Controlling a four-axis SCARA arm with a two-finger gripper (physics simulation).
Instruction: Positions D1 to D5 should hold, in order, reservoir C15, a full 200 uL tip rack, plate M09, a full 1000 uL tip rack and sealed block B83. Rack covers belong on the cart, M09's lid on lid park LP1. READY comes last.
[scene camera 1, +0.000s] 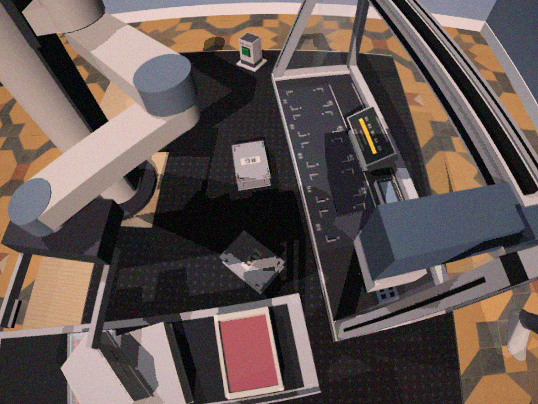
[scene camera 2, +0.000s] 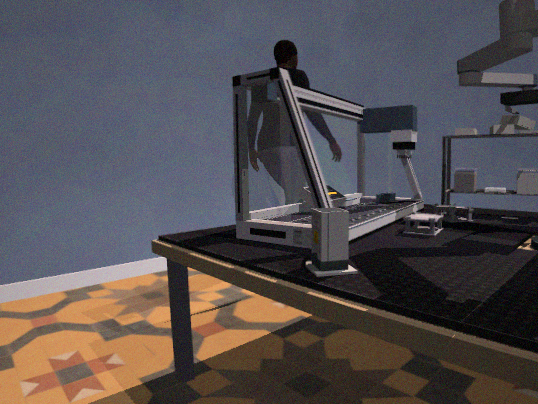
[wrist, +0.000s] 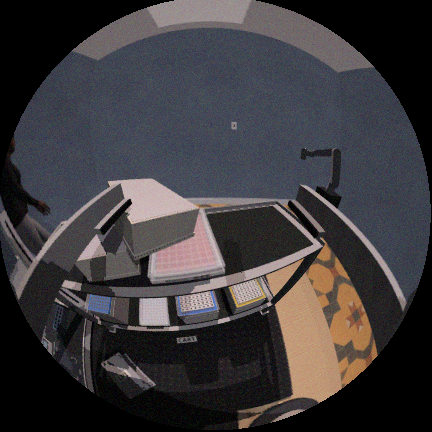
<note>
The gripper (scene camera 1: 44, 337) holds nothing. Also in view: a one-well reservoir (scene camera 1: 248, 356) and a scanner (scene camera 2: 334, 225).
The gripper is seen too in the wrist view (wrist: 207, 190).
</note>
